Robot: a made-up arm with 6 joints.
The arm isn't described. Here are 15 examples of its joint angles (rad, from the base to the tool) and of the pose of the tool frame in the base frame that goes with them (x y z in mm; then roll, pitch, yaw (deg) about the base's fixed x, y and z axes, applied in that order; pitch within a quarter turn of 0, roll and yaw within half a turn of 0).
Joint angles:
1: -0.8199 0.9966 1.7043 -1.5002 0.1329 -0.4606
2: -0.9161 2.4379 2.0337 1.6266 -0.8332 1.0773
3: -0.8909 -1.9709 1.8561 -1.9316 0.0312 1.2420
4: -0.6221 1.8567 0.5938 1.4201 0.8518 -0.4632
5: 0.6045 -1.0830 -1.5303 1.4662 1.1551 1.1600
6: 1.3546 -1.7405 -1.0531 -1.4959 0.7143 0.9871
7: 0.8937 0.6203 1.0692 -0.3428 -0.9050 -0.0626
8: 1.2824 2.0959 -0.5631 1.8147 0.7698 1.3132
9: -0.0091 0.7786 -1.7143 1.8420 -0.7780 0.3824
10: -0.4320 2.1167 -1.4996 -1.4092 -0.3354 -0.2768
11: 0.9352 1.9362 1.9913 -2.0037 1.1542 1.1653
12: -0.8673 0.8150 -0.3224 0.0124 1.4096 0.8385
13: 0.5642 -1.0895 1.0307 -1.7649 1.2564 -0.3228
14: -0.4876 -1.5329 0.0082 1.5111 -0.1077 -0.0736
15: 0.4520 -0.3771 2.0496 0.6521 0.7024 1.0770
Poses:
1: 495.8 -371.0 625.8 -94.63 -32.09 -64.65
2: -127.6 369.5 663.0 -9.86 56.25 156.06
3: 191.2 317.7 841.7 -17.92 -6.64 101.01
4: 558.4 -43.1 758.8 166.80 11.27 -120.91
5: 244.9 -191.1 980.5 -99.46 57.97 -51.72
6: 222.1 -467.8 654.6 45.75 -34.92 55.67
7: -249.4 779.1 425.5 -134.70 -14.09 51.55
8: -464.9 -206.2 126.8 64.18 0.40 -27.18
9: 28.8 -178.0 816.9 -59.10 -34.36 77.14
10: 312.6 -554.2 289.3 69.95 44.28 -10.13
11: -159.8 457.3 370.7 95.55 -62.22 161.68
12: 259.5 5.4 -203.7 93.11 -37.85 -162.87
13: -103.7 -207.9 368.2 -13.31 49.74 87.47
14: 161.9 -44.3 639.0 -72.88 40.08 -95.57
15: 337.2 337.8 -186.2 97.69 -55.90 94.40
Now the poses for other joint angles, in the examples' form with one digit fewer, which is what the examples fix.
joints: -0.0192 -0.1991 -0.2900 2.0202 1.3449 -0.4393
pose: -27 468 350 32.9 54.9 -112.5
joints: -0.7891 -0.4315 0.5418 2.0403 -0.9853 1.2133
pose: 446 -100 840 -104.0 -26.4 -76.3
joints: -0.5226 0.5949 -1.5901 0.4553 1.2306 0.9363
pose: -384 -390 38 33.0 -51.6 -45.7
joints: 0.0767 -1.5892 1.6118 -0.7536 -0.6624 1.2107
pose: -718 402 329 -30.2 38.7 168.9
